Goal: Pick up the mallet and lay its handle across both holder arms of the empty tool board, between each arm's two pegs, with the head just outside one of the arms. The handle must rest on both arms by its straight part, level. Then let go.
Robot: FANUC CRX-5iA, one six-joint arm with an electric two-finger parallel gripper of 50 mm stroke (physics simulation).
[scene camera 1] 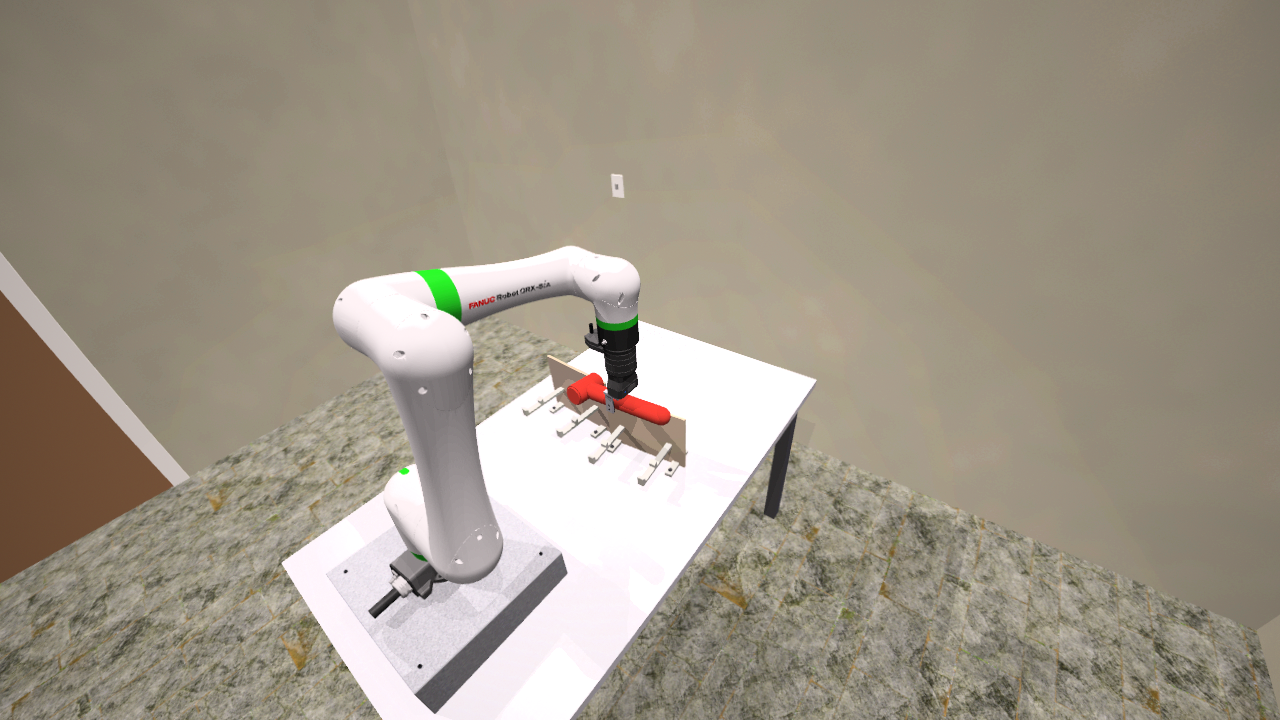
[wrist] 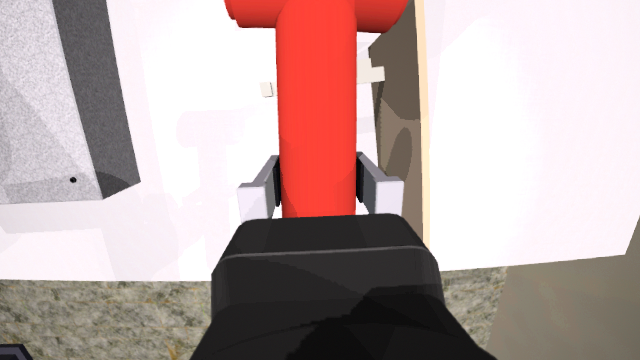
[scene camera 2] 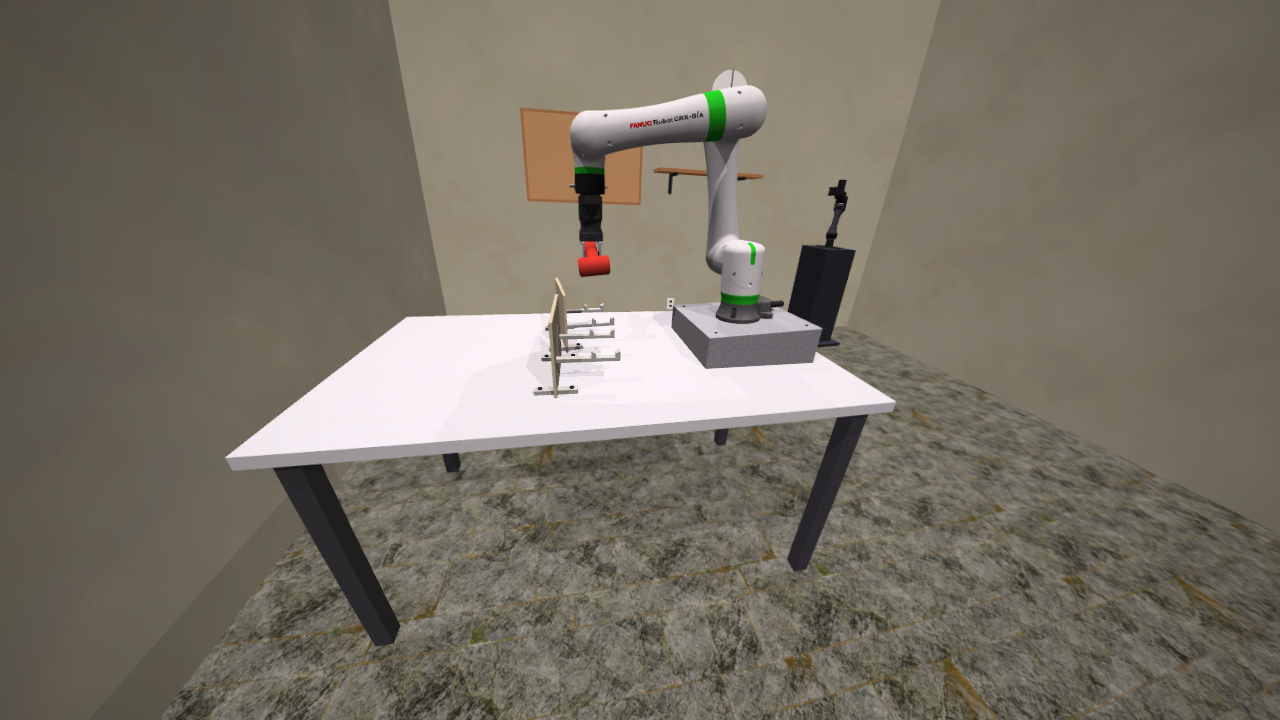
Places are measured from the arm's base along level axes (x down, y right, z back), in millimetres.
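Where they show: gripper, between the fingertips: (scene camera 1: 617,405) (wrist: 317,169); arm's base, origin of its link: (scene camera 2: 737,317).
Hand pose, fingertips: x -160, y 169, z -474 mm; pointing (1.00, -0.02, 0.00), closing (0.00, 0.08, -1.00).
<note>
Each offset is from my fingertips to the centre of the thing. Level surfaces: height alone.
The red mallet {dx -21, dy +12, dz +1 mm} (scene camera 1: 648,410) (scene camera 2: 593,265) (wrist: 317,100) hangs in the air, its handle clamped between the fingers of my gripper (scene camera 1: 610,402) (scene camera 2: 591,248) (wrist: 317,169), which is shut on it. The head is at the left in scene camera 1 and at the top of the wrist view. Two upright tool boards stand in line: the left one {dx +166, dy -277, dz -88 mm} (scene camera 1: 556,368) (scene camera 2: 554,358) and the right one {dx +171, dy +9, dz -53 mm} (scene camera 1: 678,440), both with bare holder arms. The mallet is above the arms and apart from them. In the wrist view an arm (wrist: 371,75) passes below the handle, which hides part of it.
The boards stand on the white table {dx +265 mm} (scene camera 1: 760,385) (scene camera 2: 384,394) (wrist: 500,150). The grey robot base block (scene camera 1: 501,626) (scene camera 2: 751,349) (wrist: 90,100) is on the pegs' side of the boards. A dark pedestal (scene camera 2: 819,291) stands beyond the table, and a wall shelf (scene camera 2: 689,171) is behind the arm.
</note>
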